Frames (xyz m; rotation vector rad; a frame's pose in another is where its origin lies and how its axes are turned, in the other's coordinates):
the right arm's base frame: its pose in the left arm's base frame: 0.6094 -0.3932 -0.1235 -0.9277 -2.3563 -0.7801
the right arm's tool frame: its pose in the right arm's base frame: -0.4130 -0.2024 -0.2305 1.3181 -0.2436 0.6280
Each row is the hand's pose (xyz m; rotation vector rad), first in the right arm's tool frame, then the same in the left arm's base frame.
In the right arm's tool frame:
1: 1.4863 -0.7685 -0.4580 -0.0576 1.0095 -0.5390
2: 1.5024 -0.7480 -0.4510 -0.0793 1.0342 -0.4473
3: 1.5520 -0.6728 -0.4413 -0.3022 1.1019 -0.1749
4: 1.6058 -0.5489 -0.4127 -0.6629 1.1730 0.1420
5: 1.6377 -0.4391 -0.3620 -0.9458 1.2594 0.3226
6: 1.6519 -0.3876 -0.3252 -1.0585 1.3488 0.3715
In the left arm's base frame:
1: 0.3358 0.3152 0.9250 -0.7442 -1.2041 0.1110
2: 0.3281 0.3344 0.9076 -0.8401 -1.1794 0.1231
3: 0.3177 0.4018 0.8479 -1.1893 -1.1628 0.0262
4: 0.3018 0.4843 0.7383 -1.6260 -1.1309 -0.2065
5: 0.2726 0.5353 0.6279 -1.8853 -1.0479 -0.4640
6: 0.2481 0.5543 0.5710 -1.9522 -0.9575 -0.6089

